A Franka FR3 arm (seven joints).
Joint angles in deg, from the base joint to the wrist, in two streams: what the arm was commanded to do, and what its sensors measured. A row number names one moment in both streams.
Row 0, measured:
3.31, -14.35, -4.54, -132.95, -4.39, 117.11, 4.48
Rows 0 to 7, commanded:
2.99, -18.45, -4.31, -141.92, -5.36, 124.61, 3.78
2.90, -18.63, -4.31, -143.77, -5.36, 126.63, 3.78
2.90, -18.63, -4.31, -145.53, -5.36, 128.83, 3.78
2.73, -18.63, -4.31, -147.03, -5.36, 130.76, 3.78
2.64, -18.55, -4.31, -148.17, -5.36, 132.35, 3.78
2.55, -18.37, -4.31, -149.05, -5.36, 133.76, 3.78
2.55, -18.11, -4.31, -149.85, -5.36, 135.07, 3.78
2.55, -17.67, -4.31, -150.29, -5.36, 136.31, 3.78
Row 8, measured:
3.28, -16.03, -4.58, -146.44, -4.61, 131.89, 4.33
